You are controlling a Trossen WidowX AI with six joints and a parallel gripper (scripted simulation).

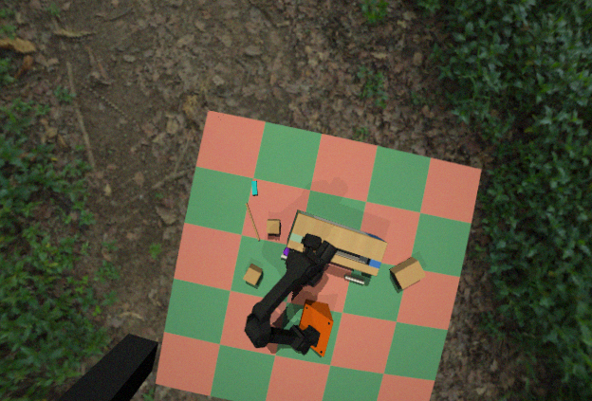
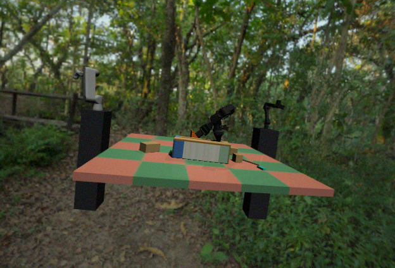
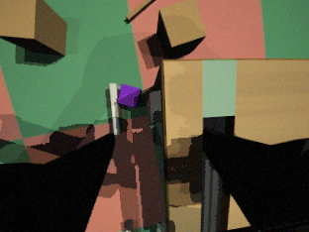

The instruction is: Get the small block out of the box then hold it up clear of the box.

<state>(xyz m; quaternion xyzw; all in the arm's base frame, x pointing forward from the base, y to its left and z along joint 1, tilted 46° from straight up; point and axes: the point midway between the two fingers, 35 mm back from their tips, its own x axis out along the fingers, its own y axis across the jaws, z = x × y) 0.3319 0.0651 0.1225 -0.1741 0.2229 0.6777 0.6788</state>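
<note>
Right now my gripper tip is 30 mm past the purple block, 40 mm to the right of it and 90 mm above it. Round my gripper tip: thin stick: 50 mm ahead, 230 mm to the left, 110 mm below; then box: 30 mm ahead, 130 mm to the right, 50 mm below.
</note>
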